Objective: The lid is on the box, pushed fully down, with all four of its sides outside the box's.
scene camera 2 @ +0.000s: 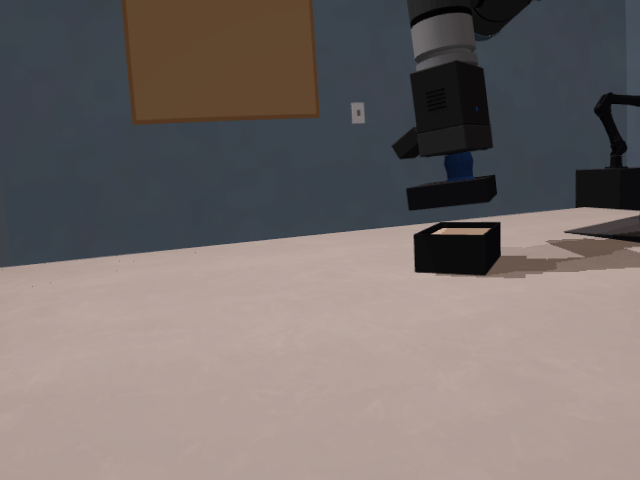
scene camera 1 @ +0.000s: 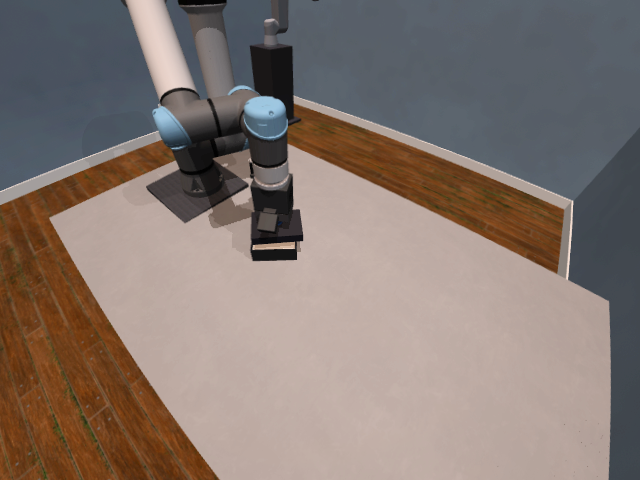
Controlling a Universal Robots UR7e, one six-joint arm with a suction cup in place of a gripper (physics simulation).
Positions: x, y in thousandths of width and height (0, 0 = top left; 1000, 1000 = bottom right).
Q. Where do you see a black lid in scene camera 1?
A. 448, 484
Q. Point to a black lid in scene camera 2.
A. At 754, 395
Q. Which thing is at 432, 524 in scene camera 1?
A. A black box.
